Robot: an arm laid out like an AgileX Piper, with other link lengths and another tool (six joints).
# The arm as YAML. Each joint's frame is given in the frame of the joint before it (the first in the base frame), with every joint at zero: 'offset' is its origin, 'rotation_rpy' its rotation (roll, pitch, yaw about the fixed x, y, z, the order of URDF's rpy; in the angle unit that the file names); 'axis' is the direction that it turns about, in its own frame. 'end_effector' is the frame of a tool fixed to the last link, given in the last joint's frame.
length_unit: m
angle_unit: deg
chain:
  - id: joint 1
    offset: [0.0, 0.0, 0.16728]
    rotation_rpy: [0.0, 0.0, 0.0]
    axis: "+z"
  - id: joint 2
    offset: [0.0, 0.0, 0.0]
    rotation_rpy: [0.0, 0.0, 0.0]
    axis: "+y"
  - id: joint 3
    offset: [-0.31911, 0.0, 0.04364]
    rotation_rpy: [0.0, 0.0, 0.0]
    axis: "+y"
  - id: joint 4
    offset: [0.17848, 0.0, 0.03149]
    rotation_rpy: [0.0, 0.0, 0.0]
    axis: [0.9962, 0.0, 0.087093]
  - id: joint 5
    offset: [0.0, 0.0, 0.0]
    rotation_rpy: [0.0, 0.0, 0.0]
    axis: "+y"
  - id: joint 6
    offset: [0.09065, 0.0, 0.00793]
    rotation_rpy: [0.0, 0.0, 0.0]
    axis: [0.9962, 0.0, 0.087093]
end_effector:
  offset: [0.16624, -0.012, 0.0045]
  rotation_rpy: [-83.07, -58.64, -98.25]
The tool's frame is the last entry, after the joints.
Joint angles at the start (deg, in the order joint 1, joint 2, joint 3, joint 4, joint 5, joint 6):
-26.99, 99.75, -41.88, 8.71, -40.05, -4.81
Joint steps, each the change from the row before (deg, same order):
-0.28, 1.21, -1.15, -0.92, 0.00, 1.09
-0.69, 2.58, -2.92, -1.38, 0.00, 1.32
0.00, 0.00, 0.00, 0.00, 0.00, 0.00
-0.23, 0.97, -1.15, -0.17, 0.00, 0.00
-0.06, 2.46, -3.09, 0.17, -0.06, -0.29
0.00, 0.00, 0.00, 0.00, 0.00, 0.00
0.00, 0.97, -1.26, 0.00, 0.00, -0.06
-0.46, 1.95, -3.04, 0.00, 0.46, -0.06
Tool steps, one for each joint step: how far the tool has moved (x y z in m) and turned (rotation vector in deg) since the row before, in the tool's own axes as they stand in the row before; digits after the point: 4 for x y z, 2 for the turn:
-0.0013, -0.0007, 0.0068, 0.26, -0.19, 0.43
0.0010, -0.0008, 0.0153, 0.40, 0.21, 0.45
0.0000, 0.0000, 0.0000, 0.00, 0.00, 0.00
0.0010, 0.0004, 0.0058, 0.01, 0.22, -0.06
0.0017, -0.0018, 0.0147, 0.23, 0.67, -0.07
0.0000, 0.0000, 0.0000, 0.00, 0.00, 0.00
0.0004, -0.0011, 0.0058, 0.16, 0.24, -0.03
0.0040, 0.0005, 0.0127, 0.00, 0.74, 0.14

